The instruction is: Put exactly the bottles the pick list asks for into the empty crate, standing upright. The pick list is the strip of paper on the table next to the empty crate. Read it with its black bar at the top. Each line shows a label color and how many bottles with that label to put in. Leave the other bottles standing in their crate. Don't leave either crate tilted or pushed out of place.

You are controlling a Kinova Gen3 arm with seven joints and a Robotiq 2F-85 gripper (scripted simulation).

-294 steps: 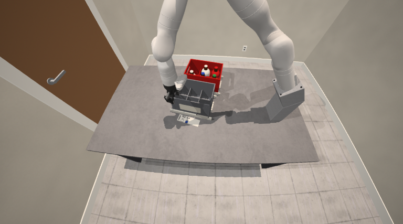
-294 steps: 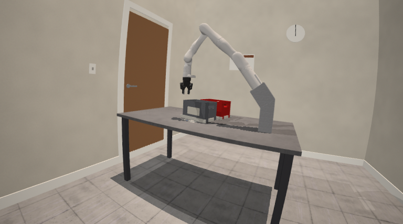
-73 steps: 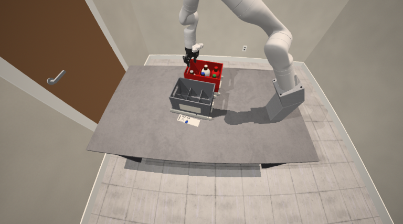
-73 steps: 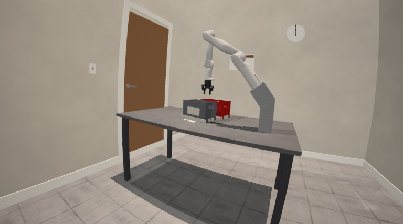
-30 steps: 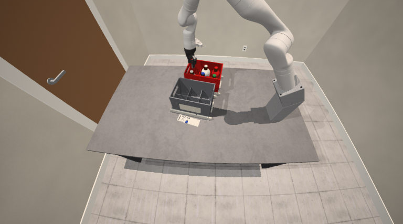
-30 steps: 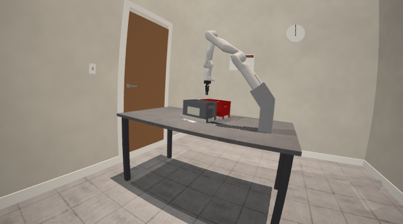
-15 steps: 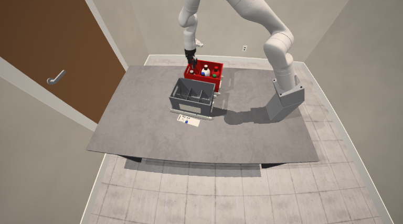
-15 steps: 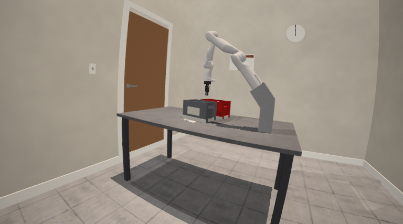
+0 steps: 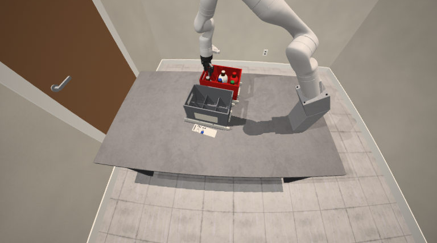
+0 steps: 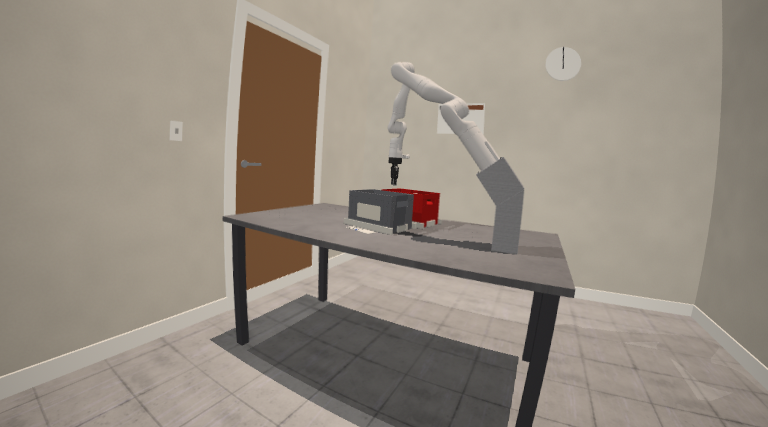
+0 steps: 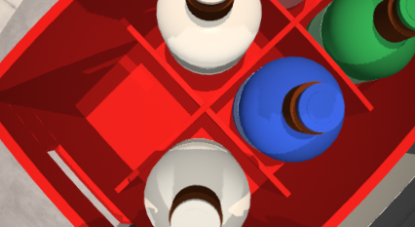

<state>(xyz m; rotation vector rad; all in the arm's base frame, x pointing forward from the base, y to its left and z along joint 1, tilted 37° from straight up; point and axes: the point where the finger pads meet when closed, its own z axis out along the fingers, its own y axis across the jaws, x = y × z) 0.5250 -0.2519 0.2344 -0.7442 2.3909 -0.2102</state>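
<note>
Right now the blue-label bottle is 90 mm behind my hand, 10 mm to the left of it and 130 mm below it. From my hand the other things lie so: red crate 90 mm behind, 30 mm to the right, 130 mm below; green-label bottle 170 mm behind, 30 mm to the left, 130 mm below; grey crate 30 mm behind, 190 mm to the left, 130 mm below.
</note>
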